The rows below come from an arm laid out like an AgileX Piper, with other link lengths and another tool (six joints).
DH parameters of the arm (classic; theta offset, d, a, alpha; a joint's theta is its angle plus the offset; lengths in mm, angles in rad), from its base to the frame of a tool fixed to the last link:
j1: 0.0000 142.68 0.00 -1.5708
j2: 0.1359 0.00 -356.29 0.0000
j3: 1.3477 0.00 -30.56 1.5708
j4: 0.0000 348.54 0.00 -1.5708
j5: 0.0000 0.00 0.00 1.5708
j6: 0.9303 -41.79 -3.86 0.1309
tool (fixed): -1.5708 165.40 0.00 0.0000
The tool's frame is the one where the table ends.
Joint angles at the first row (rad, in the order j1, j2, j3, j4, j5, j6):
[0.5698, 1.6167, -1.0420, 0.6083, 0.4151, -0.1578]
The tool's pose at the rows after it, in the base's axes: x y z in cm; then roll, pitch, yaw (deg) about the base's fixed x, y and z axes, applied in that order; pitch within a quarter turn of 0, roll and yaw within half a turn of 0:
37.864 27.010 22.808 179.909 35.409 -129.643
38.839 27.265 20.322 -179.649 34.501 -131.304
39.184 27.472 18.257 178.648 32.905 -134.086
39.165 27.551 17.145 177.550 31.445 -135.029
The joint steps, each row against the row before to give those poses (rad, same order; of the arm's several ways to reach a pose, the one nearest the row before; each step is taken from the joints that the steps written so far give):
[0.0154, 0.0624, 0.0000, 0.0018, -0.0612, 0.0000]
[0.0000, 0.0589, 0.0000, 0.0053, -0.0565, 0.0046]
[0.0000, 0.0455, 0.0000, 0.0148, -0.0192, 0.0189]
[0.0000, 0.0228, 0.0000, 0.0057, 0.0053, 0.0068]

